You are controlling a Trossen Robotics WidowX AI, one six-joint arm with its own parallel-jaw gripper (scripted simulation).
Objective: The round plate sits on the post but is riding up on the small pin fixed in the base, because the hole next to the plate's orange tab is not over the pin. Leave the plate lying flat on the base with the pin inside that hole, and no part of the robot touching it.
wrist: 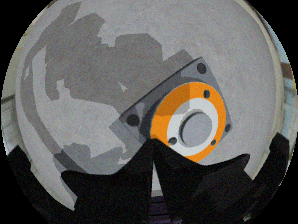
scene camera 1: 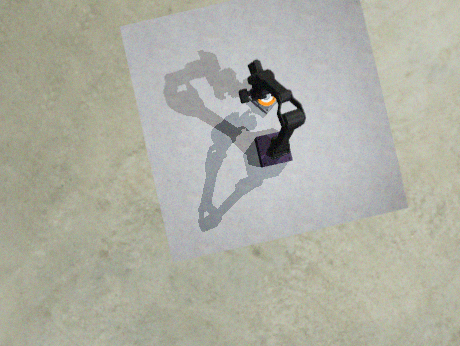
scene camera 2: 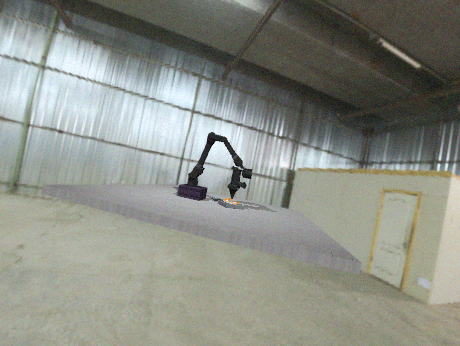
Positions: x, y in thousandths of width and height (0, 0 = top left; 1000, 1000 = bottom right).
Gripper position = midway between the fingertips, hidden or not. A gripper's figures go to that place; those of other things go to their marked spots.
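Round plate (wrist: 586, 484): 10 cm from the lens. My gripper (wrist: 512, 636): likewise 10 cm from the lens.
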